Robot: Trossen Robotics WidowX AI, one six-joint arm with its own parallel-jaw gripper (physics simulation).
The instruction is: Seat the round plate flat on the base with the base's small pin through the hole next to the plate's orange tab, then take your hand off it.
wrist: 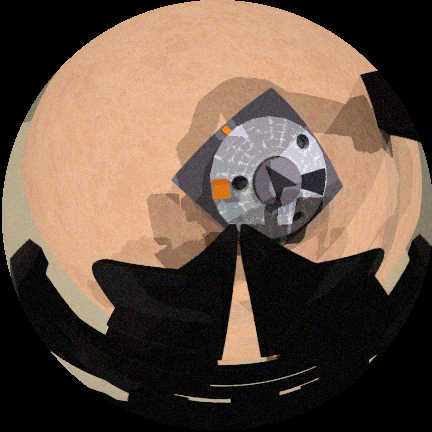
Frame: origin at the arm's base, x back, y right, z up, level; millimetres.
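Where they show: gripper, fingertip midpoint: (237,230).
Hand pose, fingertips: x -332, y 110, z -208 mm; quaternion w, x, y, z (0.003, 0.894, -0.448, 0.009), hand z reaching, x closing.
Note:
Each offset is from my fingertips to the top centre of the thing. "pt": to the spot under its first point. Level surfaces: height alone.
The round plate {dx +42, dy -14, dz -14 mm} (257,142) is pale grey with a mottled top, a dark raised centre hub, a dark wedge and several round holes. It lies over the dark square base {pt dx +96, dy +28, dz -42 mm} (272,104), whose corners show around it. The plate's orange tab {dx +11, dy +21, dz -14 mm} (221,189) is at its left, beside a dark hole {pt dx +22, dy +8, dz -42 mm} (240,182). A small orange mark {pt dx +50, dy +43, dz -41 mm} (226,130) is at the base's upper-left edge. The pin cannot be made out, nor whether the plate is fully flat. My gripper (237,230) is shut, with nothing seen between the fingers. Its tips overlap the plate's lower-left edge in view; contact is unclear.
The tan table top {dz -66 mm} (120,110) surrounds the base. Shadows of the arm fall across the table and over the lower right of the plate. A black object (395,107) reaches in at the upper right. Pale floor shows beyond the table edge at the left.

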